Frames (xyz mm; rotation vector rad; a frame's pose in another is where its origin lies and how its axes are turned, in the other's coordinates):
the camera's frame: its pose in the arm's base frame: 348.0 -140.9 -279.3 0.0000 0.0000 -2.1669
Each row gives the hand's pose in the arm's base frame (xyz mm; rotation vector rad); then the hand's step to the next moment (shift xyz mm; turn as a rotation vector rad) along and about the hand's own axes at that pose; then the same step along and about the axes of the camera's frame.
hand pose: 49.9 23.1 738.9 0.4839 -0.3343 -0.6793
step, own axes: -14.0 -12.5 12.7 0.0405 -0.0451 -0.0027
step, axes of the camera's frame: 15.1 -16.8 2.1 0.0426 0.0381 -0.0205
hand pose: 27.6 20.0 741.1 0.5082 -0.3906 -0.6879
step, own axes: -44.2 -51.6 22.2 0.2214 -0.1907 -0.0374
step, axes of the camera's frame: 47.2 -50.3 -18.7 0.1745 0.2158 -0.0989
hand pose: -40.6 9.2 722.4 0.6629 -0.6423 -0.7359
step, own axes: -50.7 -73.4 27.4 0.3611 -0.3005 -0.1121
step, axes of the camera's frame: 52.6 -57.8 -51.0 0.2436 0.3735 -0.1855
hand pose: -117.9 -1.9 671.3 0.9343 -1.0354 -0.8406
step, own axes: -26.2 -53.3 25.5 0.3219 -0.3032 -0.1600
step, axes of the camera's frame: 23.3 -31.0 -51.7 0.1874 0.3760 -0.2113
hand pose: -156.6 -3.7 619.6 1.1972 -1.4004 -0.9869
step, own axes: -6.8 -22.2 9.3 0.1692 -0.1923 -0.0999
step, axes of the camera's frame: 1.0 -6.0 -24.3 0.0912 0.2180 -0.1405
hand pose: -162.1 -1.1 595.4 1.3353 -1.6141 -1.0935
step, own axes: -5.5 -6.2 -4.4 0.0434 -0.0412 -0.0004
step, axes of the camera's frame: -7.5 3.5 -4.5 0.0345 0.0319 -0.0371
